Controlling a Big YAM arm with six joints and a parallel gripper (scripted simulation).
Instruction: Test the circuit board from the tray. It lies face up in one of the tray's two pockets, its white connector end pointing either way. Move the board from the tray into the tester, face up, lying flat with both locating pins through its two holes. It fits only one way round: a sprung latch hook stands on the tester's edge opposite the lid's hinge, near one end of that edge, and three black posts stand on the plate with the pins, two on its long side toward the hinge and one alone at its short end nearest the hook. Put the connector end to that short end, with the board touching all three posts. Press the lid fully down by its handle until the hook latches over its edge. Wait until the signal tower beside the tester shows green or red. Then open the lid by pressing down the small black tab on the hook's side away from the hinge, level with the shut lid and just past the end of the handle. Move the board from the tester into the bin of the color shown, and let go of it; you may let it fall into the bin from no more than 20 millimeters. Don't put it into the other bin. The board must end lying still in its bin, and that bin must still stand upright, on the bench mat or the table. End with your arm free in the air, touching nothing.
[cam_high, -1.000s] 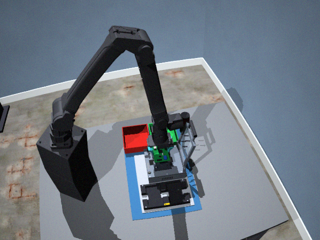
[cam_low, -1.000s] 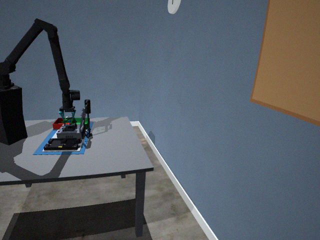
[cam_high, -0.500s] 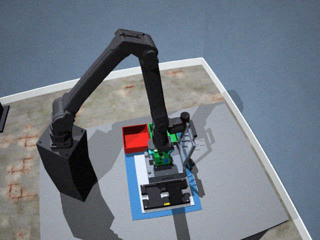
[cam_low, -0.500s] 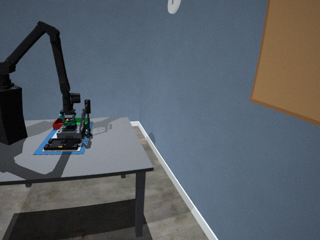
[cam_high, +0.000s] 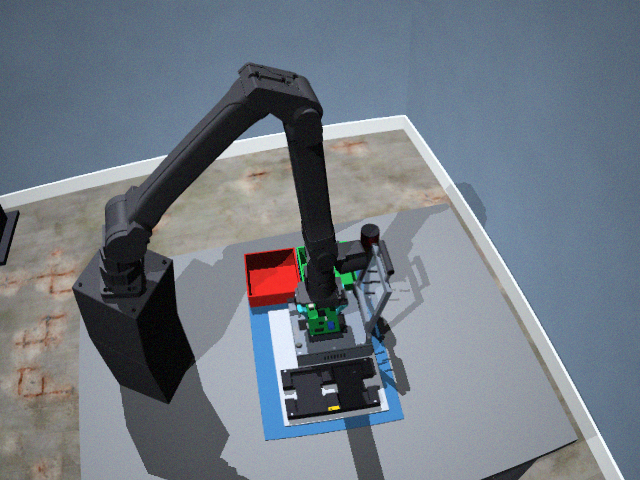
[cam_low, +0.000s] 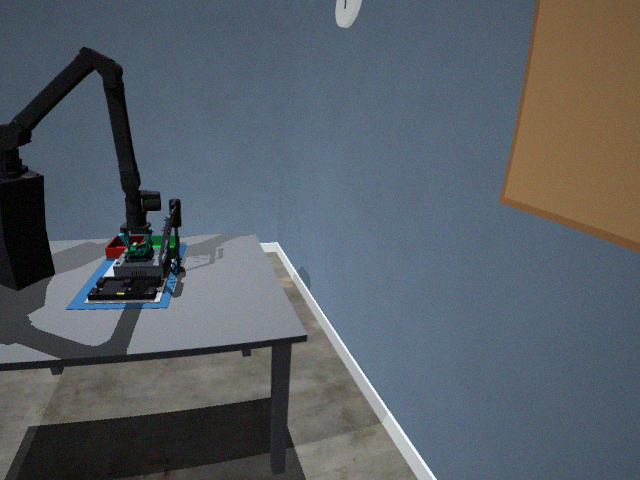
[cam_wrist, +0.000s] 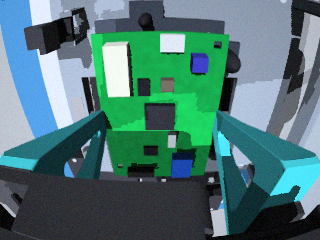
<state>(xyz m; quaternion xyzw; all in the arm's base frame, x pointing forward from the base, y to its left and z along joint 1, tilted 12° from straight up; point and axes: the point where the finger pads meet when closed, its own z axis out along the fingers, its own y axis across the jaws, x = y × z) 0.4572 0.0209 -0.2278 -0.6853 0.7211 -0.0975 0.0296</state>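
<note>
The green circuit board lies right at my hand. The rest, counted from my hand: black latch hook (6 cm behind, 6 cm to the left, 1 cm below); then clear lid (12 cm ahead, 1 cm to the right, 9 cm above); then green bin (6 cm ahead, 20 cm to the left, 8 cm below).
</note>
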